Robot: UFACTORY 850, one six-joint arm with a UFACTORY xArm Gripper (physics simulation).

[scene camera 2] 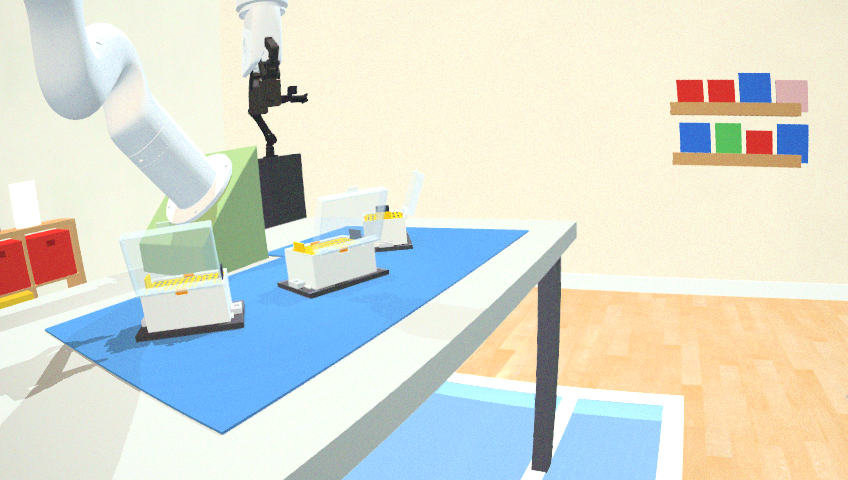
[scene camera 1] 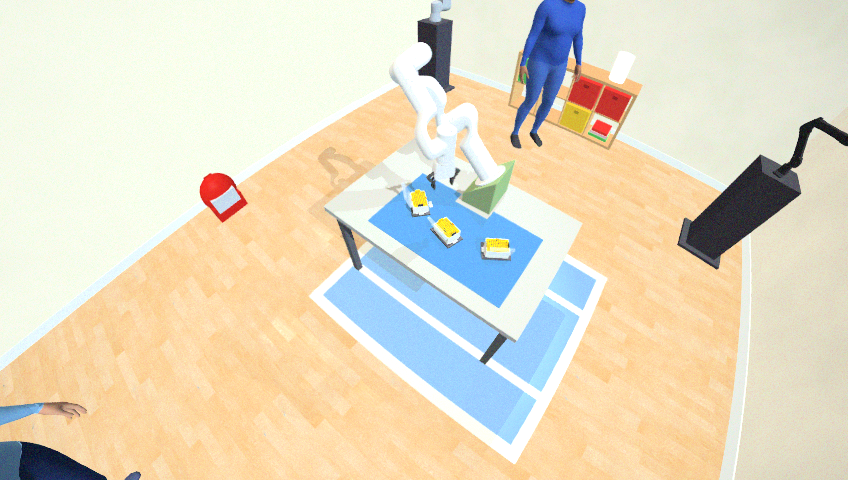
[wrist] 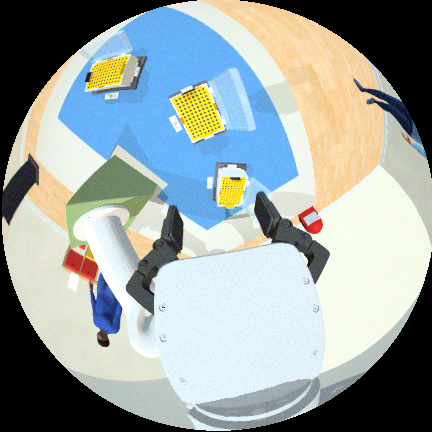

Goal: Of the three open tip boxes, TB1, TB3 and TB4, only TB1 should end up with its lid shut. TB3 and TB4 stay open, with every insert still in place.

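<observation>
Three white tip boxes with yellow inserts stand on dark bases, clear lids raised. Their labels are too small to read. The left box [scene camera 1: 418, 203] [scene camera 2: 187, 306] [wrist: 232, 189] has its lid [scene camera 2: 169, 255] upright. The middle box [scene camera 1: 447, 230] [scene camera 2: 336, 264] [wrist: 198, 113] has its lid [scene camera 2: 351, 208] [wrist: 235, 100] tipped back. The right box [scene camera 1: 496, 248] [scene camera 2: 392, 231] [wrist: 111, 74] has its lid [scene camera 2: 414, 193] [wrist: 107, 46] up. My gripper [scene camera 1: 443, 179] [scene camera 2: 264, 95] [wrist: 217, 206] is open and empty, high above the mat, nearest the left box, which shows between the fingers in the wrist view.
The boxes stand on a blue mat [scene camera 1: 404, 231] [scene camera 2: 297, 333] [wrist: 165, 40] on a pale table [scene camera 1: 553, 237] [scene camera 2: 523, 261]. The arm's green mount [scene camera 1: 490, 193] [scene camera 2: 243, 208] [wrist: 120, 175] stands at the back edge of the mat. A black arm on a pedestal [scene camera 2: 282, 187] stands beyond the table.
</observation>
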